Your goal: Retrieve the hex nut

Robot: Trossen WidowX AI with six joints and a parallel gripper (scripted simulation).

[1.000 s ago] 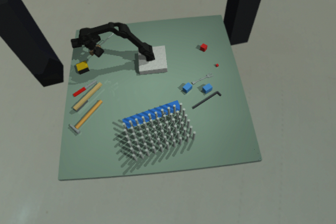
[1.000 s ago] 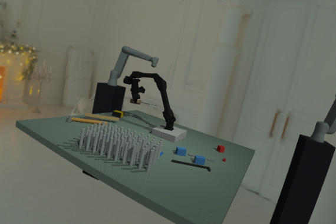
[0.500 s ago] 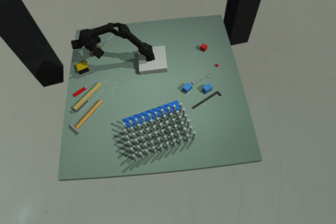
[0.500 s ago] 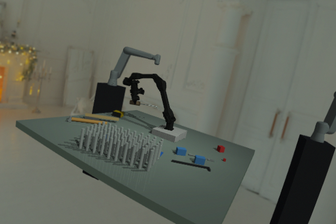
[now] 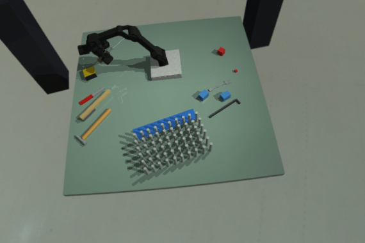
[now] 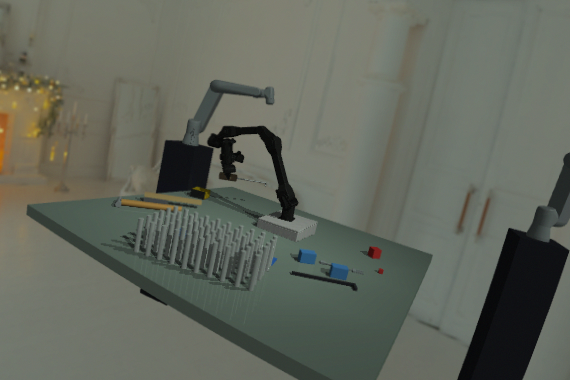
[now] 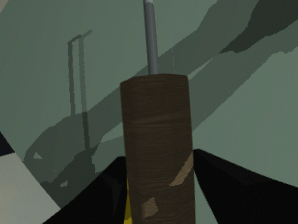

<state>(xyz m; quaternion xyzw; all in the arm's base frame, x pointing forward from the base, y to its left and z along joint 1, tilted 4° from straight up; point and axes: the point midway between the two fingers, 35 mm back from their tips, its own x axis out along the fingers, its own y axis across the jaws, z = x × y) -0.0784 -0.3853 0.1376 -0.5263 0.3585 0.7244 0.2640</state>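
Right now the yellow block is 140 mm to the right of my gripper tip, 130 mm below it and 10 mm ahead of it. Round my gripper tip: red-handled screwdriver 190 mm ahead, 140 mm below, 130 mm to the right; blue taped strip 530 mm ahead, 300 mm to the left, 150 mm below; hex nut 540 mm ahead, 390 mm to the left, 140 mm below.
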